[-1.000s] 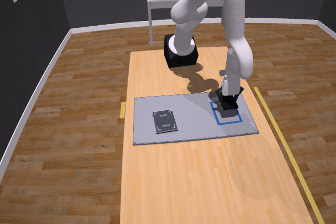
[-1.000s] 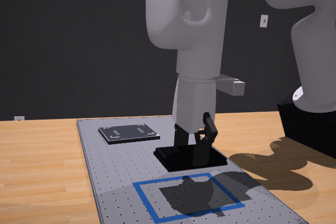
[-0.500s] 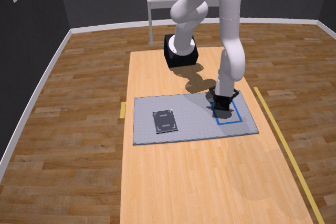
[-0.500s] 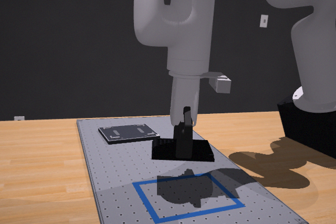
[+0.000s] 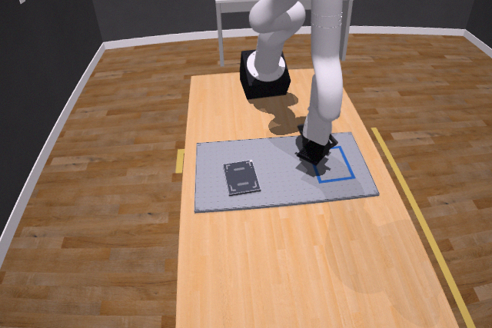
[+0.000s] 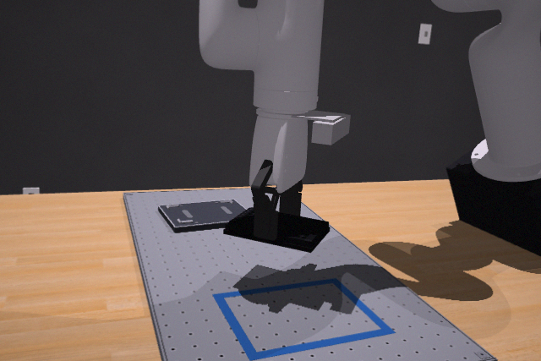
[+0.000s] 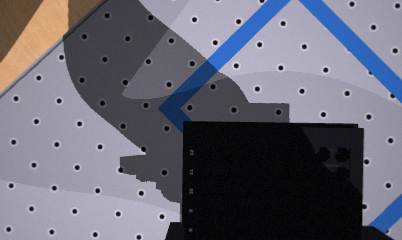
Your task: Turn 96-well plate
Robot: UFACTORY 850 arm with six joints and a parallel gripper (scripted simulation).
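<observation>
Right now the plate nest N1 is 290 mm to the right of my hand, 100 mm below it and 50 mm ahead of it. Round my hand: black 96-well plate 10 mm below.
</observation>
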